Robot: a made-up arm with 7 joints. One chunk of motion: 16 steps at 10 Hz.
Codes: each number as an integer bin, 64 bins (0 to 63) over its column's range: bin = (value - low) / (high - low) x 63, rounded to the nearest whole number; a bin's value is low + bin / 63 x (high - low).
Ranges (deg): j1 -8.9..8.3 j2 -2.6..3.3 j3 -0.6..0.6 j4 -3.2..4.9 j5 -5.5..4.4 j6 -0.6..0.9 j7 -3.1..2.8
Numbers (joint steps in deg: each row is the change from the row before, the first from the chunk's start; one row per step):
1: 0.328 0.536 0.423 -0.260 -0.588 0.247 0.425
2: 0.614 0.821 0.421 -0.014 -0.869 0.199 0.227
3: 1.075 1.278 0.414 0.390 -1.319 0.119 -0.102
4: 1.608 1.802 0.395 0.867 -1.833 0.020 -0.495
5: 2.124 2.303 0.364 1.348 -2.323 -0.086 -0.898
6: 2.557 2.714 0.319 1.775 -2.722 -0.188 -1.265
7: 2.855 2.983 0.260 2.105 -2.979 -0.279 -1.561
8: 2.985 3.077 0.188 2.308 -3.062 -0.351 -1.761
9: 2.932 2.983 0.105 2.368 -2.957 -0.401 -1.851
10: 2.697 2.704 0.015 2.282 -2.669 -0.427 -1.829
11: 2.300 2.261 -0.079 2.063 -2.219 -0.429 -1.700
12: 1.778 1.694 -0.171 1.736 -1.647 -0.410 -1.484
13: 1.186 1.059 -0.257 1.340 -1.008 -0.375 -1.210
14: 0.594 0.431 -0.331 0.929 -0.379 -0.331 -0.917
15: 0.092 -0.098 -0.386 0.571 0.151 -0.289 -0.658
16: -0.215 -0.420 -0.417 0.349 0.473 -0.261 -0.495
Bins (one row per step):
1: 34 33 54 23 31 36 38
2: 35 37 54 25 29 34 36
3: 37 41 53 28 27 30 32
4: 38 47 52 32 23 26 28
5: 40 52 51 35 20 22 24
6: 42 57 48 39 18 17 20
7: 43 60 45 41 16 13 16
8: 44 61 41 43 16 10 14
9: 43 60 37 43 16 8 13
10: 42 57 32 43 18 7 14
11: 41 52 27 41 21 7 15
12: 39 46 23 38 25 8 17
13: 37 39 18 35 29 9 20
14: 35 32 14 32 33 11 23
15: 33 27 11 29 36 13 26
16: 32 23 10 28 38 14 28

